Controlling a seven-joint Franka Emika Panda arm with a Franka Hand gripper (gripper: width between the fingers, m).
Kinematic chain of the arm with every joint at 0, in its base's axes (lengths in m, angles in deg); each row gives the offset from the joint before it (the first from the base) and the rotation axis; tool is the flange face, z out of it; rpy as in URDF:
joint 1: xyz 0 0 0.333 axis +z
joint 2: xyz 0 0 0 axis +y
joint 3: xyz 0 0 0.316 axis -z
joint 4: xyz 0.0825 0 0 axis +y
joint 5: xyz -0.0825 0 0.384 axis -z
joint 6: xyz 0 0 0 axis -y
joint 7: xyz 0.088 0 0 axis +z
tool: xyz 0 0 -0.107 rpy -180 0 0
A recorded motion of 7 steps. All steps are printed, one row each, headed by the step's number.
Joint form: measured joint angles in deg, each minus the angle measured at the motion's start. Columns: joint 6, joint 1, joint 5, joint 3, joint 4, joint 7, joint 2.
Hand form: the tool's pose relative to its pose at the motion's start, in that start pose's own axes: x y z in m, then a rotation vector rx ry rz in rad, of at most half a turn. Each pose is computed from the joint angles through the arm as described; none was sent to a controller.
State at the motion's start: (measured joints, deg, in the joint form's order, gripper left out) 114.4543 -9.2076 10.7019 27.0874 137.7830 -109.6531 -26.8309
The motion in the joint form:
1: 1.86 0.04 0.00 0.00 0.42 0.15 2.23
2: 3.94 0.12 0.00 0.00 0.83 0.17 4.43
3: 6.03 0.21 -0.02 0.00 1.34 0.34 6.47
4: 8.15 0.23 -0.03 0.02 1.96 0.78 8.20
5: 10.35 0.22 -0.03 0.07 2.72 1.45 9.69
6: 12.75 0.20 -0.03 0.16 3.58 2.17 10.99
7: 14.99 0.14 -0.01 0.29 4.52 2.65 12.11
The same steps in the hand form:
1: -0.0042 -0.0053 0.0151 -0.0063 0.0159 -0.0038
2: -0.0084 -0.0103 0.0299 -0.0084 0.0301 -0.0063
3: -0.0122 -0.0142 0.0446 -0.0101 0.0425 -0.0120
4: -0.0147 -0.0170 0.0581 -0.0092 0.0517 -0.0216
5: -0.0164 -0.0188 0.0710 -0.0064 0.0583 -0.0348
6: -0.0174 -0.0199 0.0830 0.0004 0.0618 -0.0484
7: -0.0174 -0.0200 0.0946 0.0057 0.0647 -0.0568

